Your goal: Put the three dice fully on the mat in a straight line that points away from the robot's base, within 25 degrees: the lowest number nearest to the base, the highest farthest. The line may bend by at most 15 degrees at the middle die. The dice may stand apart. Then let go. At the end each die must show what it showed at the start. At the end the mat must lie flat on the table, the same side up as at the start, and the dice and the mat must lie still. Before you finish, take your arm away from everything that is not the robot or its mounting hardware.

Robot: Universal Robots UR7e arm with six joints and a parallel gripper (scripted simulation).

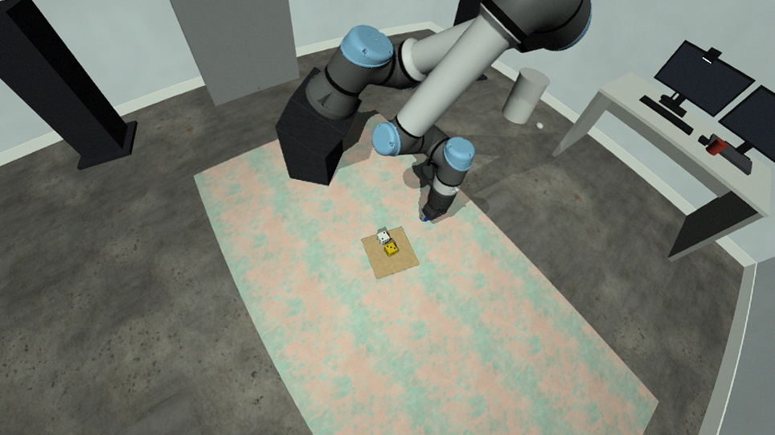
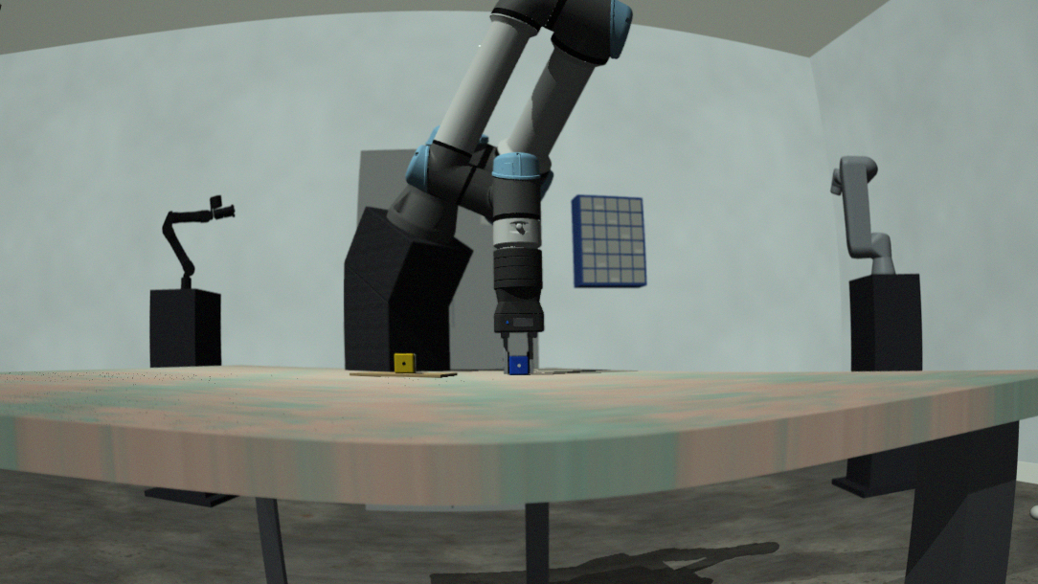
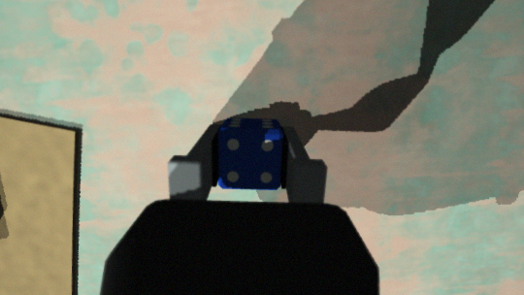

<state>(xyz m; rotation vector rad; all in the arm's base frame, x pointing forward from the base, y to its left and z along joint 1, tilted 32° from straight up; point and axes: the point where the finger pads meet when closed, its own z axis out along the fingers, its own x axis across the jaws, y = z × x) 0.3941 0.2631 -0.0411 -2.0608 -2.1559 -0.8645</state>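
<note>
Right now my hand is right at the blue die. Also, from my hand: yellow die: 17 cm to the right, 7 cm ahead; then white die: 17 cm to the right, 3 cm ahead; then tan mat: 17 cm to the right, 7 cm ahead, 2 cm below.
</note>
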